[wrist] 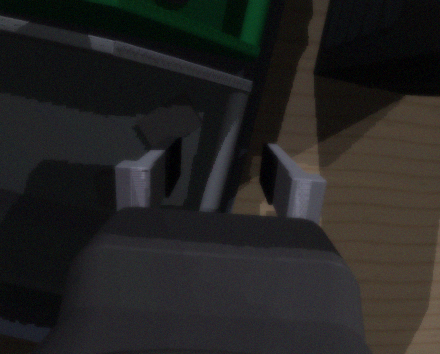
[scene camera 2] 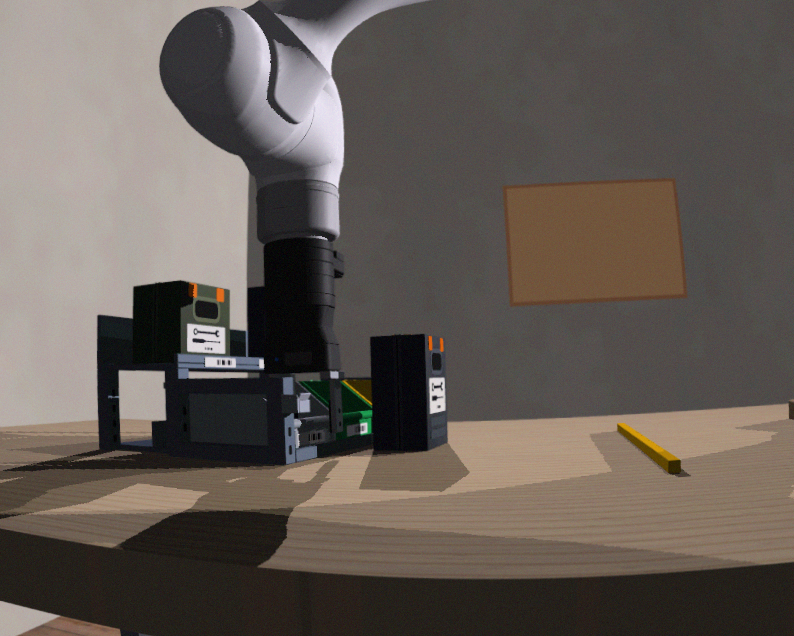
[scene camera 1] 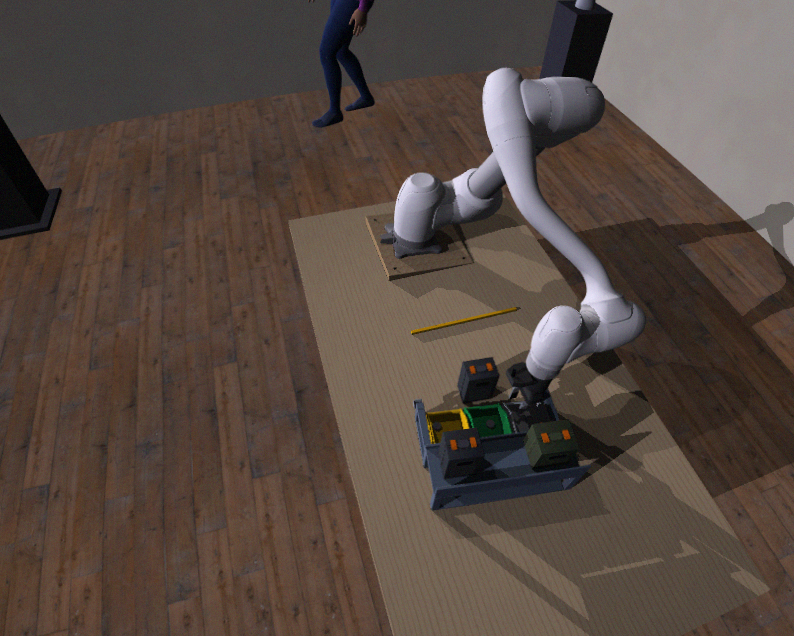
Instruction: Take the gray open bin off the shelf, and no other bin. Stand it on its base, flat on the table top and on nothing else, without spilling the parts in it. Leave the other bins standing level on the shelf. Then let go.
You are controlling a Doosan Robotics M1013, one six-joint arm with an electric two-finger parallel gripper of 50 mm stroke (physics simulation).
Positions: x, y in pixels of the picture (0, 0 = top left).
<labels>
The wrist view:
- dark case: 387, 52
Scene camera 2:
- my gripper: 314, 432
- gray open bin: 241, 419
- dark case: 408, 372
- yellow bar: 670, 463
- green bin: 357, 414
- dark green case: 174, 304
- dark case: 256, 338
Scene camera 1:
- dark case: 478, 378
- green bin: 477, 417
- dark case: 451, 457
</labels>
